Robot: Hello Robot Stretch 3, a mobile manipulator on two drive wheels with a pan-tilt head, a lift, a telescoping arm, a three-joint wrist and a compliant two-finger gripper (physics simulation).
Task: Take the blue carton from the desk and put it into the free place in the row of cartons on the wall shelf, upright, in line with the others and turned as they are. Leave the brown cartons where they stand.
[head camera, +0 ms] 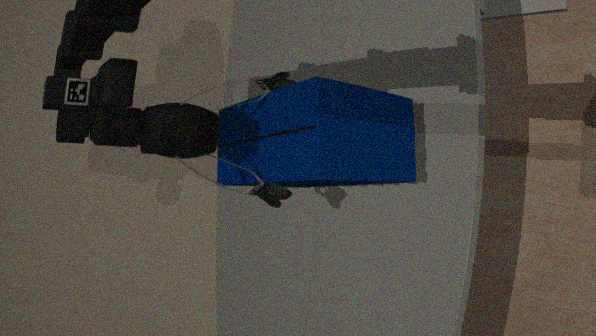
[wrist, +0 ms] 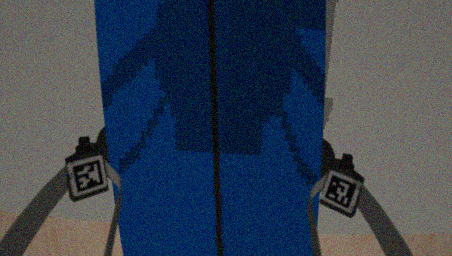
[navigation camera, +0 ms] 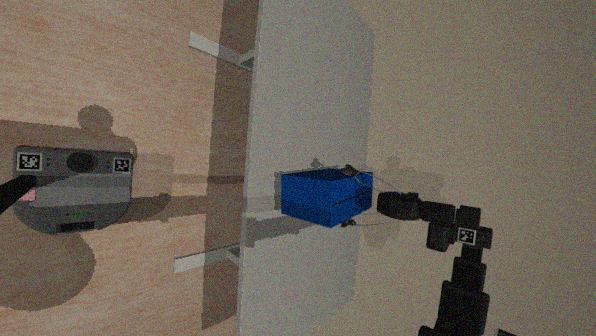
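Seen in the pictures: gripper, fingertip midpoint: (wrist: 217, 149); robot's base at its link origin: (navigation camera: 80, 161).
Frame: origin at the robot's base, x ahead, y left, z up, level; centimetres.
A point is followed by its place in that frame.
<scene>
The blue carton (head camera: 360, 150) @[x -1.3, y -44.8, z 88.6 cm] (navigation camera: 310, 200) @[x -3.5, y -45.0, z 88.7 cm] (wrist: 270, 215) @[x -5.7, y -54.0, z 95.2 cm] is upright over the grey desk (head camera: 350, 260) @[x 17.7, y -61.8, z 72.0 cm] (navigation camera: 305, 100) @[x 29.2, y -58.5, z 72.0 cm], near the wall side. A thin dark line runs down the face toward the wrist. A strip of shadow shows past its lower edge in the head view, and it appears slightly raised off the desk. My gripper (head camera: 273, 137) @[x -2.4, y -56.4, z 90.5 cm] (navigation camera: 349, 197) @[x -2.4, y -56.4, z 90.5 cm] (wrist: 217, 149) @[x -2.4, y -56.4, z 90.5 cm] is shut on the blue carton, with one fingertip pressed against each side. The carton's underside is hidden. The wall shelf, its free place and the brown cartons do not show in these views.
The beige wall (head camera: 100, 250) @[x 26.4, y -114.9, z 106.3 cm] (navigation camera: 475, 100) @[x 39.2, y -114.8, z 119.6 cm] rises behind the desk. My arm (navigation camera: 462, 300) @[x -8.8, y -31.9, z 123.5 cm] reaches in along the wall. The robot's base (navigation camera: 75, 195) @[x -11.9, y 0.9, z 16.0 cm] stands on the wooden floor (navigation camera: 125, 60) @[x 47.4, y -12.8, z 0.0 cm] before the desk's front edge. Two pale desk feet (navigation camera: 204, 43) (navigation camera: 190, 262) stick out there.
</scene>
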